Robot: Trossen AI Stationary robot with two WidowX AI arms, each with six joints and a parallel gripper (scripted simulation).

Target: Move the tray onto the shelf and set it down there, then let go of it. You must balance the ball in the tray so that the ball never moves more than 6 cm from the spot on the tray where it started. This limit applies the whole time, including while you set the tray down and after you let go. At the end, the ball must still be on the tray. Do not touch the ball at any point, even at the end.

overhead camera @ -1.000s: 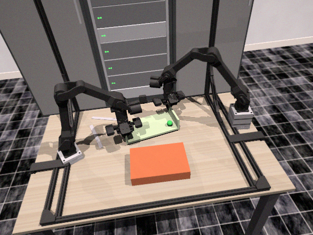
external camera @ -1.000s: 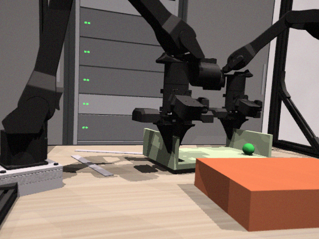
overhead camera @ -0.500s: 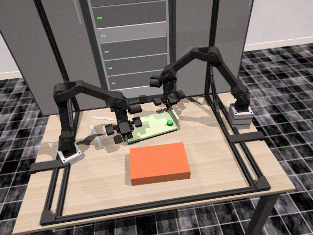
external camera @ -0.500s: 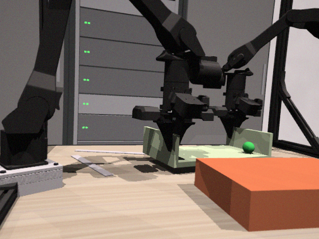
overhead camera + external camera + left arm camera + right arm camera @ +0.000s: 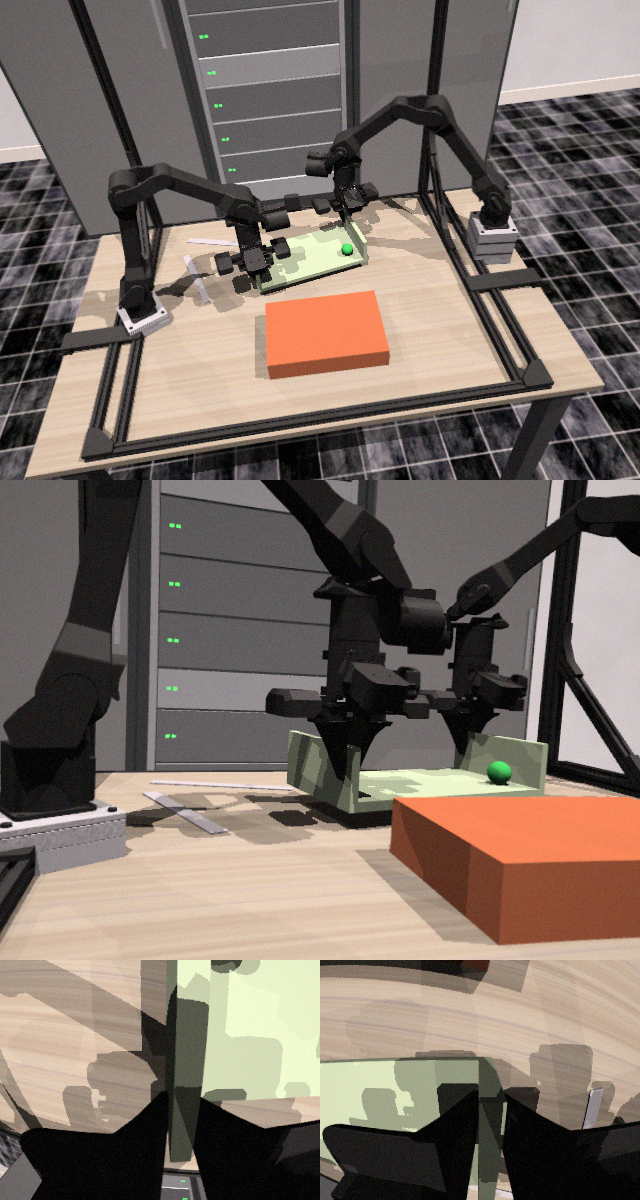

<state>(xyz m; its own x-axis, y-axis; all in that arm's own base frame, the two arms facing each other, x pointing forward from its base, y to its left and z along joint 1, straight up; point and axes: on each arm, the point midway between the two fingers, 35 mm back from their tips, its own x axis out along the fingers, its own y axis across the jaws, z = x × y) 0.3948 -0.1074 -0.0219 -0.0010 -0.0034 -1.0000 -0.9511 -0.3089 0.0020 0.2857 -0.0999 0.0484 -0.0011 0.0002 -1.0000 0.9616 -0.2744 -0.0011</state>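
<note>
My left gripper is now 11 cm short of the green ball, 3 cm to the left of it and 4 cm above it. From my left hand the other things lie so: shelf 36 cm ahead, 15 cm to the right, 5 cm below; pale green tray 8 cm ahead, 14 cm to the right, 5 cm below.
</note>
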